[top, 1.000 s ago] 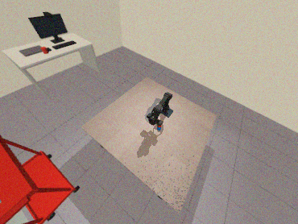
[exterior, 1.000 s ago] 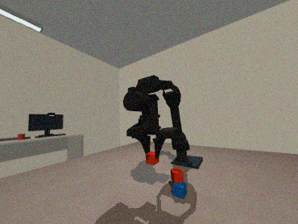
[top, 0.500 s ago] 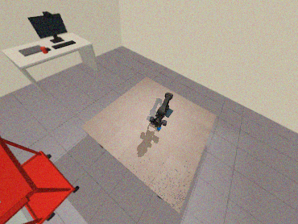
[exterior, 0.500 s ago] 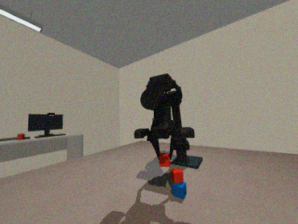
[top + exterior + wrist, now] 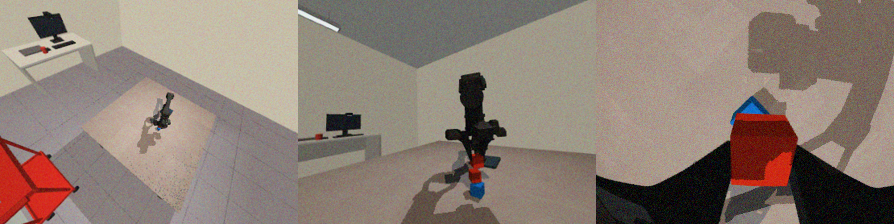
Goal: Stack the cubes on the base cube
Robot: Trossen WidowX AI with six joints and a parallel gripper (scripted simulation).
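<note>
Now: gripper tip 20 mm past the blue base cube, 10 mm to the left of it and 100 mm above it. From my gripper tip the other things lie so: red cube (right at my gripper tip).
</note>
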